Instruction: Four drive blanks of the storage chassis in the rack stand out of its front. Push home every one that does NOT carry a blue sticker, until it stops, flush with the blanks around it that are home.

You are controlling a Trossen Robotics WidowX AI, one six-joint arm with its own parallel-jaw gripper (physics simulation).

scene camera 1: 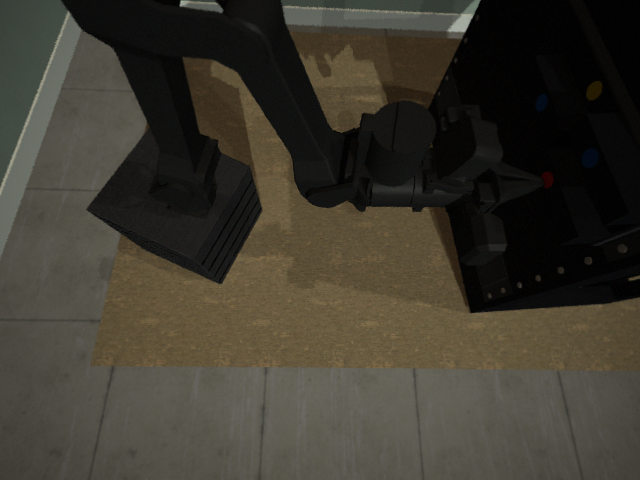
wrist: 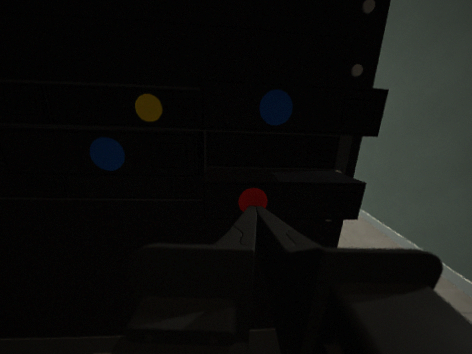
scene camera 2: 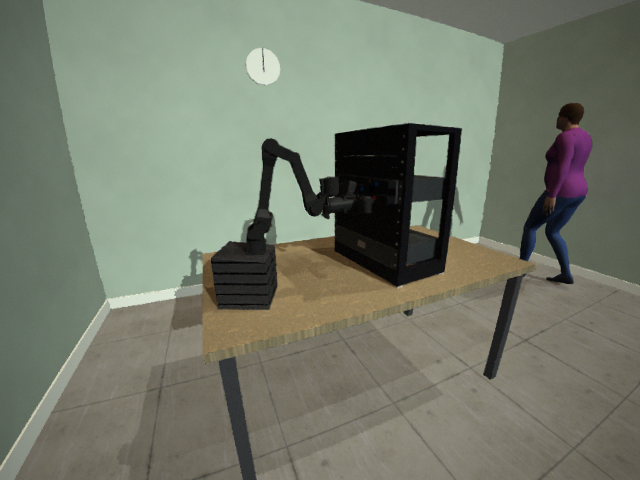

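Where they show: gripper, between the fingertips: [scene camera 1: 542, 183] [wrist: 254, 212] [scene camera 2: 374, 200]; arm's base, origin of its link: [scene camera 1: 192, 196] [scene camera 2: 255, 251].
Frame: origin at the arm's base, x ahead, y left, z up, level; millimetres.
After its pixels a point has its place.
The black rack [scene camera 1: 488, 276] @[z -78, x 531, y -1 mm] [scene camera 2: 405, 217] @[z 108, x 560, y -47 mm] holds the storage chassis. In the wrist view, the lower right blank [wrist: 315, 200] @[z 172, x 479, y -1 mm] with a red sticker [wrist: 253, 196] @[z 175, x 467, y 39 mm] [scene camera 1: 548, 178] @[z 174, x 467, y 39 mm] [scene camera 2: 374, 197] @[z 174, x 467, y 39 mm] stands out, its top face showing. The upper right blank [wrist: 325, 110] @[z 228, x 478, y 2 mm] with a blue sticker [wrist: 276, 107] @[z 228, x 469, y 30 mm] [scene camera 1: 589, 158] @[z 228, x 469, y 30 mm] stands out too. At the left are a yellow sticker [wrist: 149, 107] @[z 229, x 480, y 119 mm] [scene camera 1: 593, 90] @[z 228, x 480, y 120 mm] and, lower, another blue sticker [wrist: 107, 153] @[z 200, x 443, y 120 mm] [scene camera 1: 541, 102] @[z 200, x 443, y 121 mm]; how far their blanks stand out is too dark to tell. My gripper [wrist: 254, 212] @[z 164, x 466, y 38 mm] [scene camera 1: 540, 181] @[z 164, x 466, y 38 mm] is shut and empty, its tips at the red sticker's lower edge; contact is unclear.
The rack stands on a wooden table [scene camera 1: 336, 330] @[z -185, x 286, y -141 mm] [scene camera 2: 310, 325] @[z -185, x 162, y -222 mm]. The arm's stacked base [scene camera 1: 155, 222] @[z 2, x -40, y -57 mm] [scene camera 2: 242, 281] @[z -75, x -48, y -84 mm] stands at the table's left. A lower unit with a light label [scene camera 2: 361, 243] @[z -64, x 476, y 190 mm] sits low in the rack. A person [scene camera 2: 571, 160] stands beyond the table at the right.
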